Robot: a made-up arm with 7 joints.
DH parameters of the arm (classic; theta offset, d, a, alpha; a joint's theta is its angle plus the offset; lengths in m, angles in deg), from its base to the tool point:
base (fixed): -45 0 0.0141 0
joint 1: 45 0.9 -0.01 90
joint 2: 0 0.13 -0.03 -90
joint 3: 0 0.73 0.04 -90
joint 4: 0 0.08 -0.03 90
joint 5: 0 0.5 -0.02 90
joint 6: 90 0.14 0.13 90
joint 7: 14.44 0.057 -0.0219 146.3
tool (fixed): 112.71 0.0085 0 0
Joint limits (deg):
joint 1: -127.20..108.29
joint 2: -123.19..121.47
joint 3: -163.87..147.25
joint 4: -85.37..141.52
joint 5: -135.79..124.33
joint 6: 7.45..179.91
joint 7: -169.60..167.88
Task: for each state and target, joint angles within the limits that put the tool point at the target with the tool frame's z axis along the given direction. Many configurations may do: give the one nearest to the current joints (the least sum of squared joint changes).
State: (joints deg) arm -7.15 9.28 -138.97 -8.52 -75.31 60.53 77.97
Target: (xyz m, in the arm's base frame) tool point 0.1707 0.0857 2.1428 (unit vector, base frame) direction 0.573 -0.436 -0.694
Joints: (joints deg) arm 3.91 1.48 -104.07 -13.48 -75.33 82.59 41.47
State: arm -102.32 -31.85 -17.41 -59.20 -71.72 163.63 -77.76
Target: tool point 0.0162 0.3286 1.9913 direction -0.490 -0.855 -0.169
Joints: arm -93.62 -3.99 -0.07 -24.96 -56.92 124.22 -57.58
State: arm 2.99 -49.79 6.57 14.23 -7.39 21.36 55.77
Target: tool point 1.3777 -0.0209 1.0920 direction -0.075 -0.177 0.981
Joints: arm 6.13 -82.54 7.86 7.93 -8.81 38.22 94.88
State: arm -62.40 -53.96 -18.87 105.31 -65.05 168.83 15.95
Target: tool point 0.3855 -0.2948 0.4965 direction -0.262 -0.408 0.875
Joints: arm -46.80 -98.04 27.81 141.52 -26.25 166.46 37.23
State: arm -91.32 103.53 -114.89 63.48 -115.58 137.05 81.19
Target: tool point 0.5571 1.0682 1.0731 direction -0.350 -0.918 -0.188
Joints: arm -127.01 91.82 -102.13 11.82 -106.80 139.02 69.92
